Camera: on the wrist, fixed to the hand. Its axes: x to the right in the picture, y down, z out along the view.
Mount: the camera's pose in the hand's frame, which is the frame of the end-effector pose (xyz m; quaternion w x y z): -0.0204 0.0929 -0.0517 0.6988 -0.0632 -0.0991 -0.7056
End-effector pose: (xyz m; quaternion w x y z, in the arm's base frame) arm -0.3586 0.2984 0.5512 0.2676 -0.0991 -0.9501 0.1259
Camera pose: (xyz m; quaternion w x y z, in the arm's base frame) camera -0.3027 0.3909 0.5568 0.1754 0.5967 -0.7683 -0.1511
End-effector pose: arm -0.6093 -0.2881 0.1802 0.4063 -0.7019 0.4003 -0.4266
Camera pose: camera -0.6835 -0.3138 0.1057 0.0218 0.8409 0.2288 0.4899
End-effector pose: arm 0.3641 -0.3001 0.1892 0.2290 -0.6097 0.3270 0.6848
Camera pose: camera 0.3364 -0.3992 0.2227 0.6371 -0.6034 -0.2677 0.3980
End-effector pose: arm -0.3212 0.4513 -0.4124 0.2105 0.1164 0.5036 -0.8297
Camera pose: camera -0.2608 0.4642 -0.5013 0.3811 0.3695 -0.4657 0.7081
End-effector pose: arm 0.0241 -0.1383 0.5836 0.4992 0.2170 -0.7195 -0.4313
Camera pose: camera 0.0902 -0.0944 0.6572 0.0131 -0.5850 0.3719 0.7206
